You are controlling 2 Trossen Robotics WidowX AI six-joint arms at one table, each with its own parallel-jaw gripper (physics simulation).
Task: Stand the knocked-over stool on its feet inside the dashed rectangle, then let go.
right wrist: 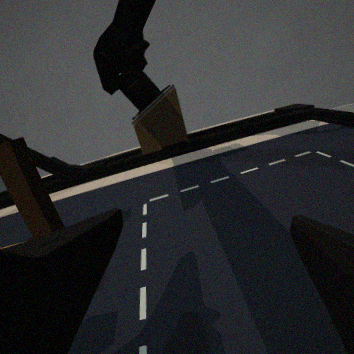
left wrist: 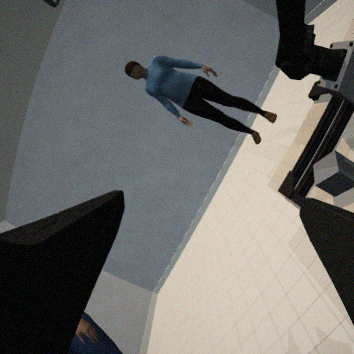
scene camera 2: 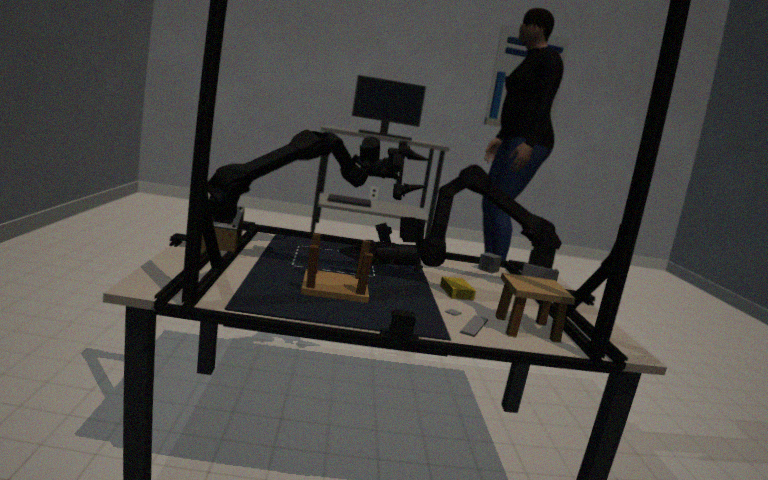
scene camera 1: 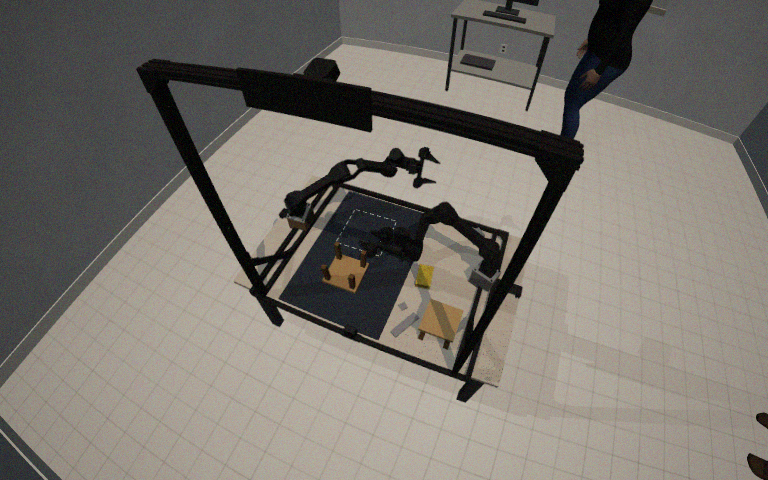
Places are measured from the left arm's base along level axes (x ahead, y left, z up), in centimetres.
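Where they show: left gripper, fingertip midpoint: [left wrist: 214, 202] [scene camera 2: 426, 173] [scene camera 1: 438, 173]; right gripper, fingertip midpoint: [right wrist: 206, 220] [scene camera 2: 342, 251] [scene camera 1: 364, 236]; left arm's base at its link origin: [right wrist: 150, 102] [scene camera 2: 222, 215] [scene camera 1: 298, 210]; right arm's base at its link origin: [left wrist: 333, 64] [scene camera 2: 540, 268] [scene camera 1: 487, 270].
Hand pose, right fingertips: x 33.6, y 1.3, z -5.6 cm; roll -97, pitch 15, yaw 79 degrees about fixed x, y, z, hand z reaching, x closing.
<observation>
Each offset is from my right fingertips to the top centre of the thing. "spot": to the spot under its first point. Level surfaces: height alone.
The knocked-over wooden stool {dx -0.8, dy -19.2, dz +6.9 cm} [scene camera 1: 345, 272] [scene camera 2: 335, 285] lies upside down on the dark mat {dz -4.5 cm} [scene camera 1: 368, 316] [scene camera 2: 271, 300], seat flat down and four legs up. In scene camera 1 its seat is below the dashed rectangle [scene camera 1: 374, 215] [right wrist: 143, 259], outside it. One stool leg {spot: dx -6.1, dy -12.2, dz +2.5 cm} [right wrist: 31, 192] shows at the left of the right wrist view. My right gripper [scene camera 1: 367, 240] [right wrist: 206, 220] is open and empty, low by the rectangle and to the right of the stool; its fingers are dark and partly hidden in the scene views. My left gripper [scene camera 1: 436, 172] [scene camera 2: 424, 172] [left wrist: 214, 202] is open and empty, high beyond the table's far edge.
A second stool {dx +44.8, dy -30.2, dz +6.2 cm} [scene camera 1: 440, 319] [scene camera 2: 538, 286] stands upright at the right. A yellow block {dx +31.9, dy -8.4, dz -2.1 cm} [scene camera 1: 424, 275] [scene camera 2: 457, 287], a grey bar {dx +31.5, dy -32.5, dz -4.4 cm} [scene camera 1: 404, 324] [scene camera 2: 474, 325] and a small grey piece {dx +27.9, dy -24.9, dz -4.6 cm} [scene camera 1: 402, 305] [scene camera 2: 452, 311] lie right of the mat. A grey cube {dx +48.6, dy +21.3, dz +0.2 cm} [scene camera 2: 489, 262] sits farther back.
</observation>
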